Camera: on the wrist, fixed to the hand. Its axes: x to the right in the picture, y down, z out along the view.
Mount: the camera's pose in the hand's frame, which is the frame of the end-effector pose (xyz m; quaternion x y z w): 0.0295 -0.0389 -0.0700 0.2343 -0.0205 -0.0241 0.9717
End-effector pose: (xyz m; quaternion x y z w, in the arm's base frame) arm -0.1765 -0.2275 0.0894 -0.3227 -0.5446 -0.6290 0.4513
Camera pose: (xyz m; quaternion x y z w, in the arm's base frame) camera -0.2176 -0.3022 0.0867 -0.2076 -0.6935 -0.4878 0.4878
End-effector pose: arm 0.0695 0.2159 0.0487 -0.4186 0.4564 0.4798 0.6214
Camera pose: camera 0.0996 0.1478 0.0070 -0.2623 0.5331 0.3529 0.7228
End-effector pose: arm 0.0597 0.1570 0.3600 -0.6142 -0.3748 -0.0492 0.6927
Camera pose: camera 0.0923 0.0971 0.4113 -0.4265 -0.4047 0.0359 0.8081
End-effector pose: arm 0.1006 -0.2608 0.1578 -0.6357 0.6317 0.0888 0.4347
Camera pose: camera 0.1098 -0.3356 0.1978 -0.5292 0.6104 -0.0592 0.5864
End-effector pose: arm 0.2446 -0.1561 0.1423 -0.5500 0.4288 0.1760 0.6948
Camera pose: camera 0.2611 -0.2398 0.1410 -0.3783 0.4304 0.0651 0.8170
